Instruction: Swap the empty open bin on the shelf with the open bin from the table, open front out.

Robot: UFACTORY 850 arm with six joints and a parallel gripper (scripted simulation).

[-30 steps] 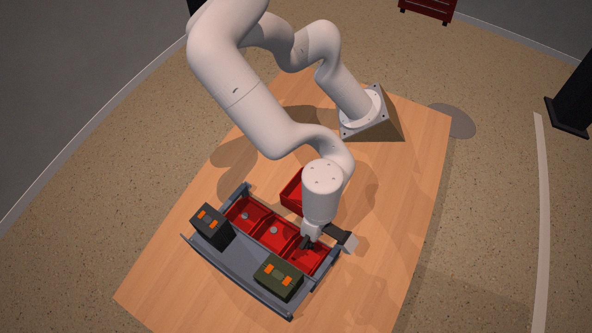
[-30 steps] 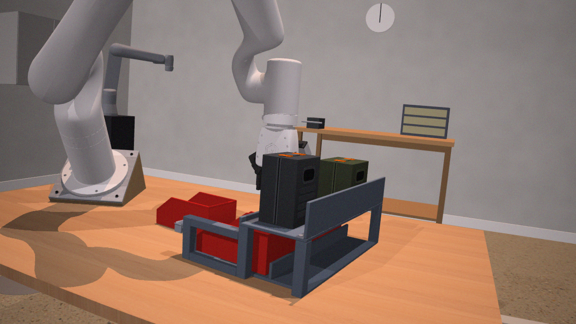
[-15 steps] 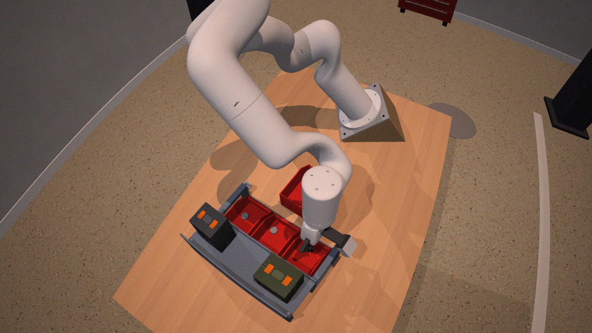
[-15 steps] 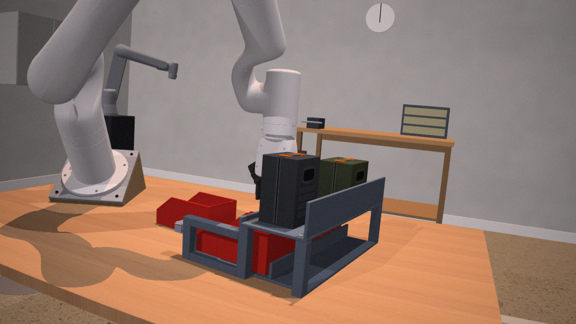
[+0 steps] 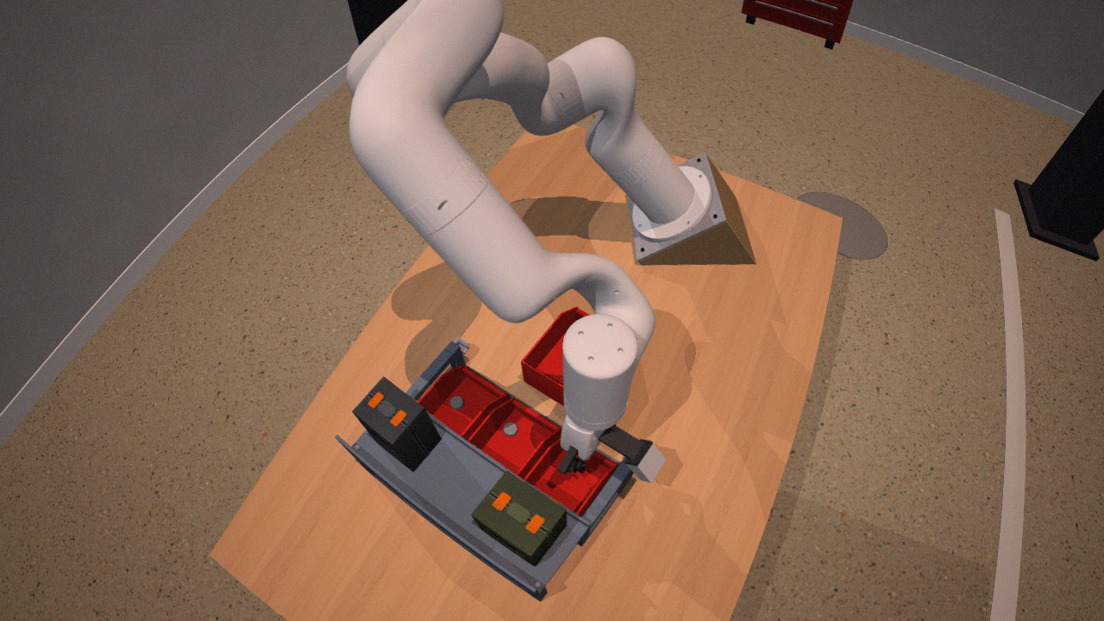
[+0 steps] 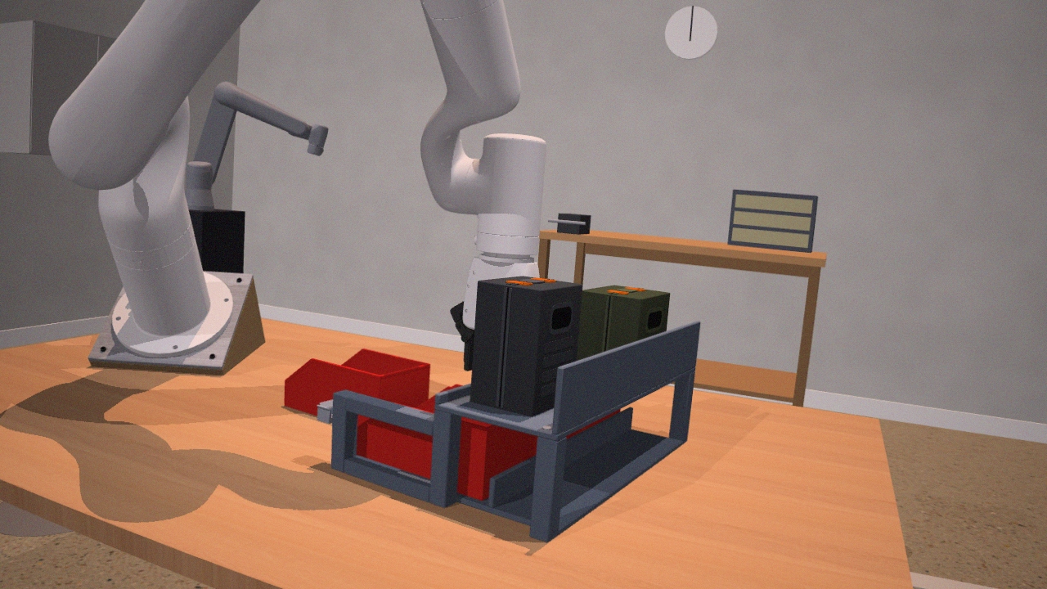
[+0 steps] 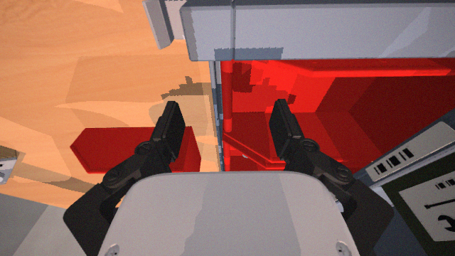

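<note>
Now: the shelf front lip 4 cm behind my hand, 10 cm to the right of it and 6 cm below it. The rest, counted from my hand: grey back panel 21 cm ahead, 17 cm to the right, 6 cm above; black case 11 cm ahead, 27 cm to the right, 10 cm above; green case 17 cm ahead, 4 cm to the right, 8 cm above.
</note>
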